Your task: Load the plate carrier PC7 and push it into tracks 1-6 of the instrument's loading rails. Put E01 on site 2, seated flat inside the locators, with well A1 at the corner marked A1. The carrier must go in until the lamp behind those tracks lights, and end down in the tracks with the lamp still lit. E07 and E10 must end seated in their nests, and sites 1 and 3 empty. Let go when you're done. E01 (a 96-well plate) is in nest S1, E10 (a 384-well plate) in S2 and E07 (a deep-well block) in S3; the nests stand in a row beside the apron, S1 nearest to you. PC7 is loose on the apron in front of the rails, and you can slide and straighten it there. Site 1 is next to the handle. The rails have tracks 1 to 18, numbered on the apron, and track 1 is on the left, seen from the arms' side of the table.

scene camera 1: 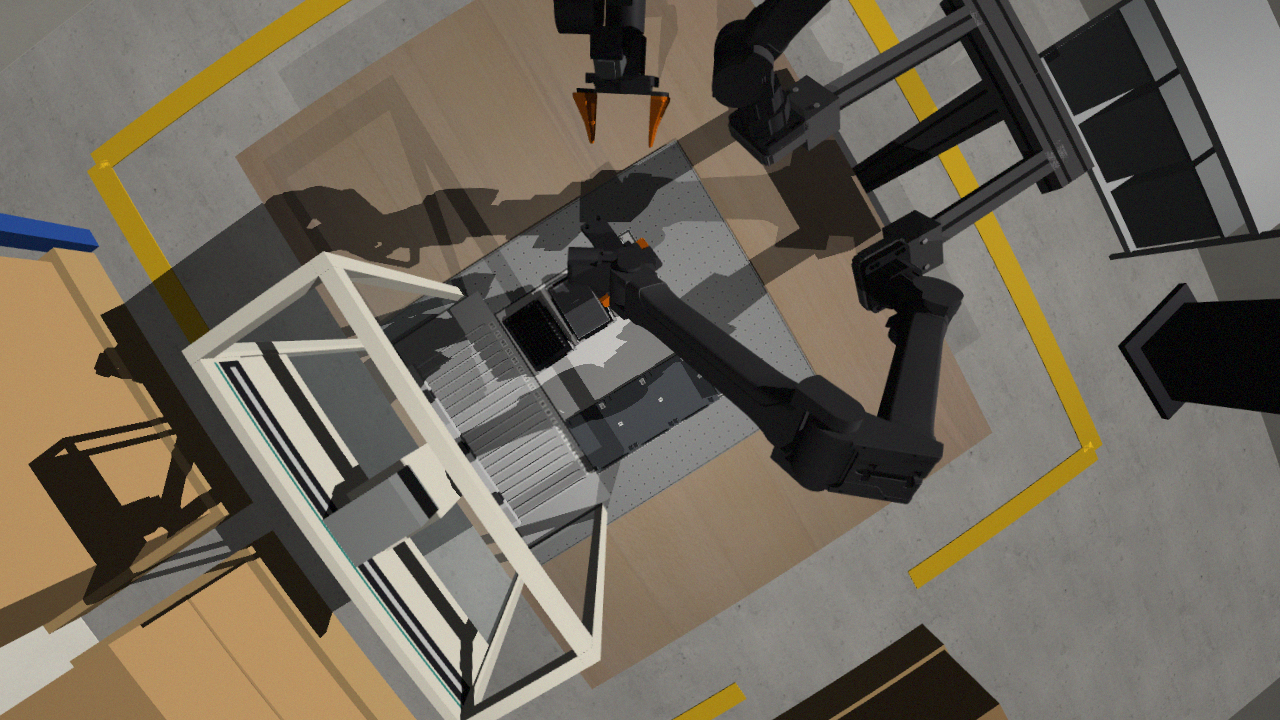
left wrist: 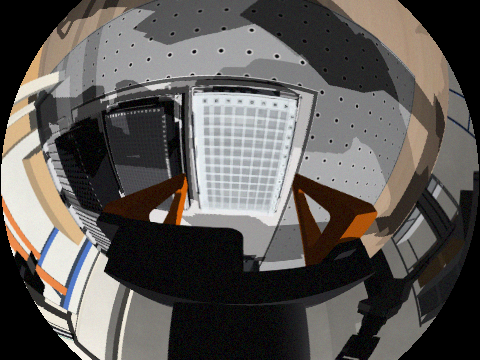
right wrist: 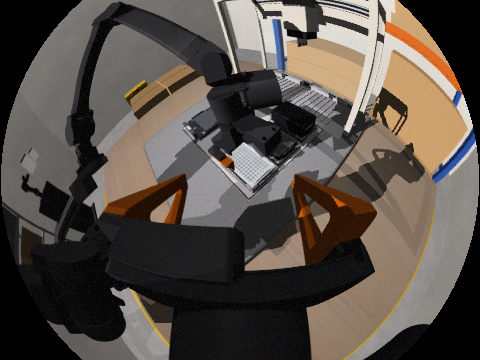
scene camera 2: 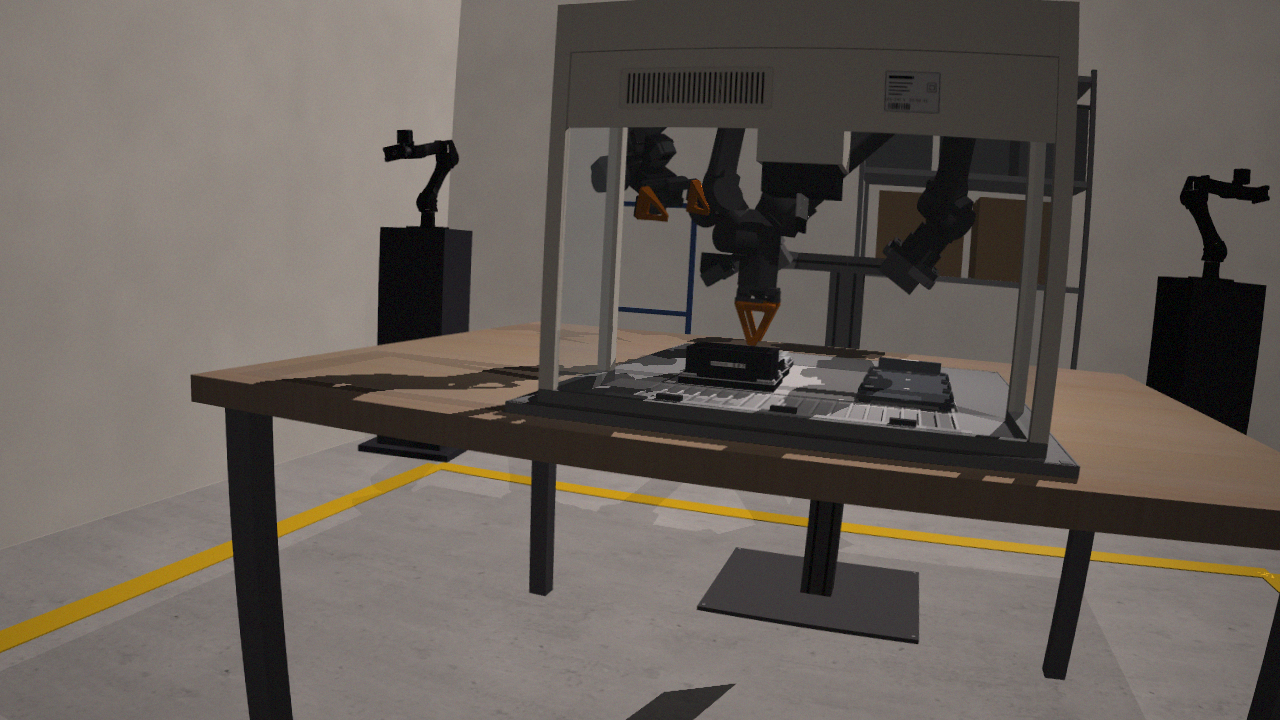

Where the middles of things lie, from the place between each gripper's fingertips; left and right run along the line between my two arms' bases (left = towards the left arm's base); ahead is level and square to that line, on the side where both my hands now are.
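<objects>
Carrier PC7 (scene camera 1: 647,407): 3 cm below my left hand, 25 cm to the left of it, 15 cm ahead of it. White plate E01 (left wrist: 249,177): 3 cm below the left hand.
From my right hand (scene camera 1: 620,145): carrier PC7, 270 mm ahead, 400 mm to the left, 250 mm below; white plate E01, 120 mm ahead, 140 mm to the left, 250 mm below.
</objects>
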